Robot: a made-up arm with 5 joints. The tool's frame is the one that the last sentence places.
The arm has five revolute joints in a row. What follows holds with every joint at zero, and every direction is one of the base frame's. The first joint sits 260.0 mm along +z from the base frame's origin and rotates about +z. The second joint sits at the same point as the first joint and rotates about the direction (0, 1, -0.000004). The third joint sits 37.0 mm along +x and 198.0 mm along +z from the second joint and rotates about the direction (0, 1, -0.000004). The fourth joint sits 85.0 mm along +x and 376.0 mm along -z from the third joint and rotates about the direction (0, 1, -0.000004). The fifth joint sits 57.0 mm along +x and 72.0 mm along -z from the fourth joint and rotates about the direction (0, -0.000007, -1). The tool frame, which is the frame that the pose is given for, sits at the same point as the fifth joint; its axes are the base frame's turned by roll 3.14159, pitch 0.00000 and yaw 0.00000 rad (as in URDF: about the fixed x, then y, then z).
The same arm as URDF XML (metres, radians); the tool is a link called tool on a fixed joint. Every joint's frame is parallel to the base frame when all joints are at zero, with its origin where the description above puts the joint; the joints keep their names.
<robot name="arm">
  <joint name="joint 1" type="continuous">
    <parent link="base"/>
    <child link="link1"/>
    <origin xyz="0 0 0.26" rpy="0 0 0"/>
    <axis xyz="0 0 1"/>
  </joint>
  <joint name="joint 2" type="continuous">
    <parent link="link1"/>
    <child link="link2"/>
    <origin xyz="0 0 0" rpy="0 0 0"/>
    <axis xyz="0 1 0"/>
  </joint>
  <joint name="joint 3" type="continuous">
    <parent link="link2"/>
    <child link="link3"/>
    <origin xyz="0.037 0 0.198" rpy="0 0 0"/>
    <axis xyz="0 1 0"/>
  </joint>
  <joint name="joint 4" type="continuous">
    <parent link="link3"/>
    <child link="link4"/>
    <origin xyz="0.085 0 -0.376" rpy="0 0 0"/>
    <axis xyz="0 1 0"/>
  </joint>
  <joint name="joint 5" type="continuous">
    <parent link="link4"/>
    <child link="link5"/>
    <origin xyz="0.057 0 -0.072" rpy="0 0 0"/>
    <axis xyz="0 0 -1"/>
  </joint>
  <joint name="tool_joint" type="fixed">
    <parent link="link5"/>
    <child link="tool"/>
    <origin xyz="0 0 0" rpy="3.1416 0 0"/>
  </joint>
  <link name="base"/>
  <link name="link1"/>
  <link name="link2"/>
  <link name="link3"/>
  <link name="link4"/>
  <link name="link5"/>
  <link name="tool"/>
</robot>

